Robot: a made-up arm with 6 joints. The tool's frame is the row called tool. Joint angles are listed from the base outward. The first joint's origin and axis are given. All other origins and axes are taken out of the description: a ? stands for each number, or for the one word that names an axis. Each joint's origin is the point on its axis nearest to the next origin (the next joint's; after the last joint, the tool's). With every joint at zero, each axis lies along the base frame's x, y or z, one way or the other. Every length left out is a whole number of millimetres.
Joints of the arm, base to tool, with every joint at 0 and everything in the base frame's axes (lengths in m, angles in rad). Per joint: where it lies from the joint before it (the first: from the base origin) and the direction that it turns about. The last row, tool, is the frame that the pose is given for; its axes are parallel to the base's.
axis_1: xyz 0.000 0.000 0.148 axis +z
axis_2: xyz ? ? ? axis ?
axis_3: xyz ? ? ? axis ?
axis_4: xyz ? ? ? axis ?
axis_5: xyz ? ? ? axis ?
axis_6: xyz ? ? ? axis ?
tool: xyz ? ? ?
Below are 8 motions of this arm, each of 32 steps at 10 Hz.
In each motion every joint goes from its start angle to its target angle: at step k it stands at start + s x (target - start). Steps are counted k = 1, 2, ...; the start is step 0. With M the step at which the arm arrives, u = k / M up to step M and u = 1 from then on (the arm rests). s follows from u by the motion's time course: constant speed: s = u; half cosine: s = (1 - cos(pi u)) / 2; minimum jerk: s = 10 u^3 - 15 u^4 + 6 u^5.
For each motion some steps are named. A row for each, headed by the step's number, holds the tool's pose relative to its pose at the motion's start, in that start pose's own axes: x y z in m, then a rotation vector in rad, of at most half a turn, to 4 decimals.
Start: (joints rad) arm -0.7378 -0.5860 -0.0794 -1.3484 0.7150 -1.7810
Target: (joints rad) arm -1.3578 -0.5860 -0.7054 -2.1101 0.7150 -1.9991
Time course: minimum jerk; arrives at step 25
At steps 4, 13, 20, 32:
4: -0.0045 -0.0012 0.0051 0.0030 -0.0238 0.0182
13: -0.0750 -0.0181 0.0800 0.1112 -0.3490 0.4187
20: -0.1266 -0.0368 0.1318 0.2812 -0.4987 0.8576
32: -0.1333 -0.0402 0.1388 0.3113 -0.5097 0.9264

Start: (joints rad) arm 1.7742 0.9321 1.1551 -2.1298 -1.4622 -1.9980
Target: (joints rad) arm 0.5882 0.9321 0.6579 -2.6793 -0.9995 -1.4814
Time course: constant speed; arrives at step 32
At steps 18, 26, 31, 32:
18: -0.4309 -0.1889 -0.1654 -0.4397 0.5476 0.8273
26: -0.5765 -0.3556 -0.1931 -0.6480 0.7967 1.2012
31: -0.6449 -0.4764 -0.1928 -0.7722 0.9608 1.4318
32: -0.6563 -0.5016 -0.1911 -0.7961 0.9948 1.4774

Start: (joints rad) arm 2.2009 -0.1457 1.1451 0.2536 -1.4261 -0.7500
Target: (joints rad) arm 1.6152 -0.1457 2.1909 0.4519 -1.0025 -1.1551
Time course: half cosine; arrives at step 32
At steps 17, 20, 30, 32:
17: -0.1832 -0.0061 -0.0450 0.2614 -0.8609 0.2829
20: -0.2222 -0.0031 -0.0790 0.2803 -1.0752 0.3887
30: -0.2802 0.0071 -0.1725 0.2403 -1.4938 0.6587
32: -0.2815 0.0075 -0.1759 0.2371 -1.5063 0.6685

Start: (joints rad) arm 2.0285 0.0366 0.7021 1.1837 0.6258 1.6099
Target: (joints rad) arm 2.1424 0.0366 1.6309 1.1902 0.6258 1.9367
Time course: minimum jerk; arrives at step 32
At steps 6, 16, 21, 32:
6: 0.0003 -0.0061 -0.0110 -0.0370 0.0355 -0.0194
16: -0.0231 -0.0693 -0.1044 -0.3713 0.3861 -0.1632
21: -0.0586 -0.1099 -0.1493 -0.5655 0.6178 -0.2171
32: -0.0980 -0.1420 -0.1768 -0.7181 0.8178 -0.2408

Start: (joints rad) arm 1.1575 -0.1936 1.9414 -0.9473 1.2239 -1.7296
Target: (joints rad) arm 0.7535 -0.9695 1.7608 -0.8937 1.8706 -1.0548
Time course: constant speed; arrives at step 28
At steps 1, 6, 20, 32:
1: 0.0128 -0.0070 -0.0197 -0.0081 0.0245 0.0259
6: 0.0671 -0.0364 -0.1259 -0.0384 0.1294 0.1615
20: 0.1258 -0.0611 -0.4698 -0.0323 0.2527 0.5595
32: 0.0988 -0.0291 -0.6732 0.0247 0.2033 0.7591

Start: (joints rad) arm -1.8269 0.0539 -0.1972 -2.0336 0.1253 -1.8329
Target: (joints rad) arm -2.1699 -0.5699 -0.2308 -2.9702 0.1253 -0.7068
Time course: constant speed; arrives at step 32
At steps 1, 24, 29, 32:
1: -0.0105 -0.0006 -0.0035 -0.0010 0.0167 -0.0034
24: -0.2658 -0.0201 -0.0175 -0.0799 0.4181 -0.0759
29: -0.3215 -0.0254 -0.0014 -0.1130 0.5109 -0.0890
32: -0.3542 -0.0286 0.0119 -0.1358 0.5676 -0.0961

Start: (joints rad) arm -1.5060 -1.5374 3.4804 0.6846 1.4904 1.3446
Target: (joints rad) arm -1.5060 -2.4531 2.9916 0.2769 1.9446 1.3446
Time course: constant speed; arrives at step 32
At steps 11, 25, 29, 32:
11: 0.0057 0.1824 -0.0430 -0.0846 0.0750 -0.3003
25: 0.0812 0.3931 -0.1477 -0.2005 0.1505 -0.6921
29: 0.1159 0.4442 -0.1865 -0.2350 0.1687 -0.8055
32: 0.1455 0.4790 -0.2176 -0.2613 0.1815 -0.8909

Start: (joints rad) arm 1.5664 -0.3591 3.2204 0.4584 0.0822 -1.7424
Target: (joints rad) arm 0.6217 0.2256 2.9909 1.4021 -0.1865 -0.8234
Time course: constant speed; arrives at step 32
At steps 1, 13, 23, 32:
1: -0.0087 0.0004 -0.0151 -0.0432 0.0334 -0.0243
13: -0.1426 0.0212 -0.1554 -0.6229 0.5114 -0.1359
23: -0.2802 0.0463 -0.2023 -1.1605 0.9266 0.0637
32: -0.4023 0.0605 -0.1830 -1.6438 1.2039 0.4930

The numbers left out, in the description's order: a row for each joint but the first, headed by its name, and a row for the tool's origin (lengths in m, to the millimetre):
axis_2: xyz 0.000 0.000 0.000, axis +y
axis_3: xyz 0.000 0.000 0.637, axis -y
axis_4: xyz 0.269 0.000 0.000, axis -x
axis_5: xyz 0.000 -0.083 0.000, axis -y
axis_6: xyz 0.000 0.000 0.000, axis -x
tool: xyz 0.000 0.000 0.000

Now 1 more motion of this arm.
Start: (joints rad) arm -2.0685 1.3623 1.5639 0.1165 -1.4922 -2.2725
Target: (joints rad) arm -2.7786 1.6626 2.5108 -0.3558 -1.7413 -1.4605
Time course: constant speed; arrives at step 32
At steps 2, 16, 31, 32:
2: 0.0068 0.0209 0.0333 -0.0023 0.0254 0.0055
16: 0.0390 0.1125 0.2913 -0.0708 0.1808 0.1249
31: 0.0450 0.0969 0.5794 -0.2495 0.2290 0.3709
32: 0.0445 0.0917 0.5976 -0.2653 0.2258 0.3894

